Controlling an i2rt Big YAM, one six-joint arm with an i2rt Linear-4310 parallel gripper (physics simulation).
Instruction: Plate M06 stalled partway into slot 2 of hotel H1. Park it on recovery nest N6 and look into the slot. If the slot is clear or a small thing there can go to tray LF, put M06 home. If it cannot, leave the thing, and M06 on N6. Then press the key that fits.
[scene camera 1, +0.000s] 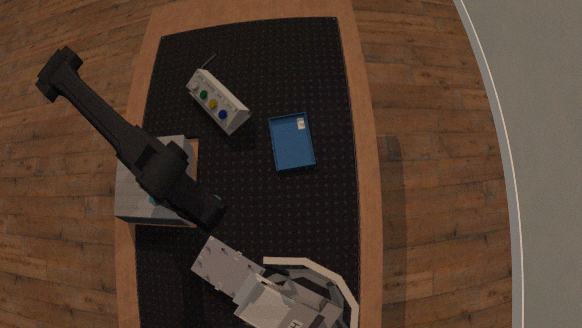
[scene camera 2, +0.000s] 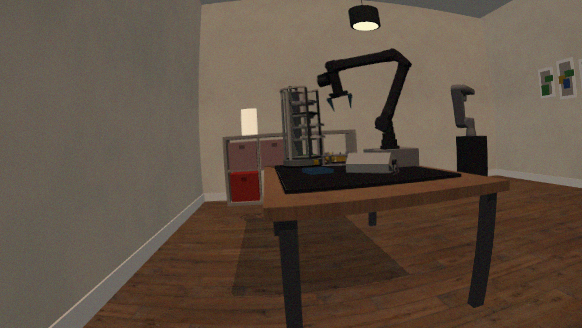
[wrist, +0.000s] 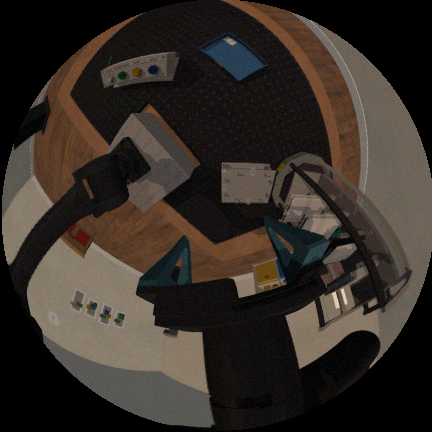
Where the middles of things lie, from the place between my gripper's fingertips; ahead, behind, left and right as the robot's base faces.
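Labels:
Counting from my hand, I find the grey flat plate (scene camera 1: 220, 266) 4 cm ahead, 11 cm to the right and 25 cm below. The slotted rack tower (scene camera 1: 315, 289) is 24 cm ahead of my hand and 20 cm to the right of it, and also 6 cm below it. As for the blue tray (scene camera 1: 290, 135), it is a good way ahead of my hand, far to the left of it and far below it.

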